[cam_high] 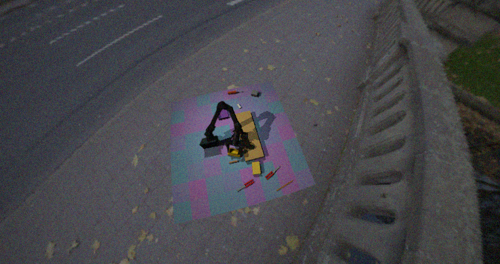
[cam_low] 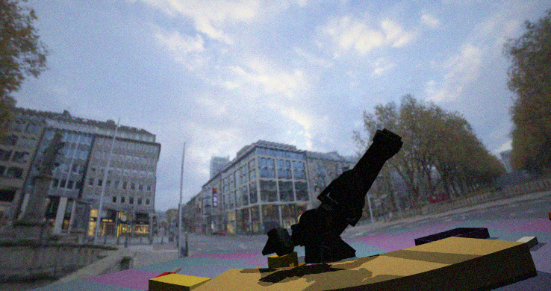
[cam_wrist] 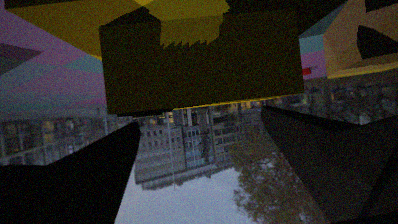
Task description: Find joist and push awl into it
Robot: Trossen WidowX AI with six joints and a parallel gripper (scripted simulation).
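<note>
My gripper tip is now 30 mm to the right of the yellow stud finder and 20 mm above it. Also, from my gripper tip: yellow block: 180 mm to the right, 170 mm ahead, 50 mm below; then purple tray: 510 mm to the left, 50 mm below, 10 mm ahead; then awl: 60 mm to the right, 60 mm below, 10 mm ahead.
</note>
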